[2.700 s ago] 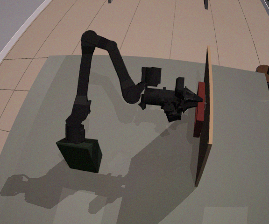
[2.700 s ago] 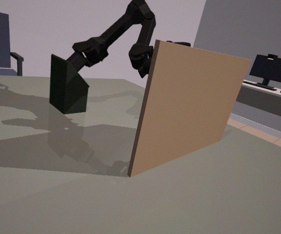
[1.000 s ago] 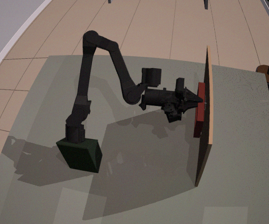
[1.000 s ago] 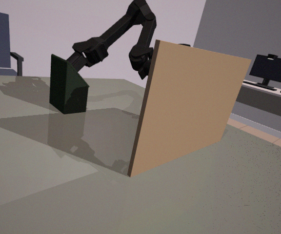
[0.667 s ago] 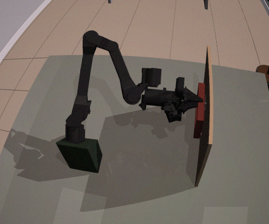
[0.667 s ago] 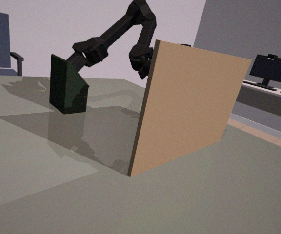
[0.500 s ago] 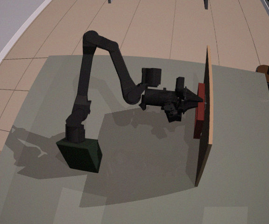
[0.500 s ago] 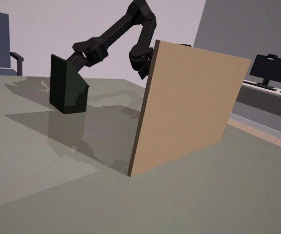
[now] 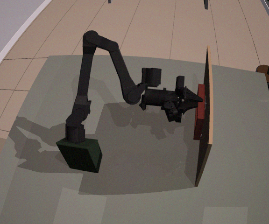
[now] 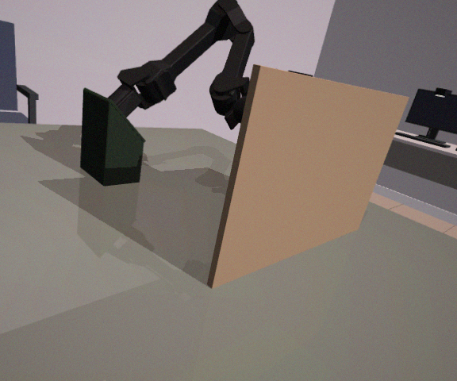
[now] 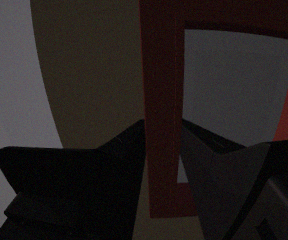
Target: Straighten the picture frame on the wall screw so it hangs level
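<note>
Right now my gripper tip is 50 mm above the red picture frame. Also, from my gripper tip: tan wall board: 10 mm ahead, 60 mm below.
</note>
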